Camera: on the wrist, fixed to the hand. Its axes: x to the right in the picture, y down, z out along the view.
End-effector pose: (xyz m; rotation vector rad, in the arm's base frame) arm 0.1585 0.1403 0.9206 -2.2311 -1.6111 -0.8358
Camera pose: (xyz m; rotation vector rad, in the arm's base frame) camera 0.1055 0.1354 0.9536 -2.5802 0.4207 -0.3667
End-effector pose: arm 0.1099 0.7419 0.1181 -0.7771 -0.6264 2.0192
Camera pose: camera 0.1638 0.7736 0.1161 1.1055 0.0267 -2.3303
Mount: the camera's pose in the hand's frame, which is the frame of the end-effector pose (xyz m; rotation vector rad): 0.0041 -0.0437 -0.0446 -0.1188 -0.0244 1.5467
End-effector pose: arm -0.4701 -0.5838 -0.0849 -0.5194 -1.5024 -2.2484
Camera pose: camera -0.4998 -0.6103 -0.1332 -1.1782 -0.4761 -1.0414
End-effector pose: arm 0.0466 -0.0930 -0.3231 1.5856 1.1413 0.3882
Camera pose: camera -0.0048 -0.0666 -0.3471 2.0690 -0.3631 1.3563
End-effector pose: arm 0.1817 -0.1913 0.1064 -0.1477 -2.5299 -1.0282
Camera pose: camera 0.1819 -0.2538 0.1087 -1.7426 -1.5066 -0.4321
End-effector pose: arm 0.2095 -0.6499 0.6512 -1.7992 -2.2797 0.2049
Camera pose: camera 0.1794 -0.6577 0.7055 3.0834 0.4118 -0.2973
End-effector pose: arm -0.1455 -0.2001 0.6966 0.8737 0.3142 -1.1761
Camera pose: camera -0.1735 -0.1750 0.6465 0.6950 -0.3180 0.2731
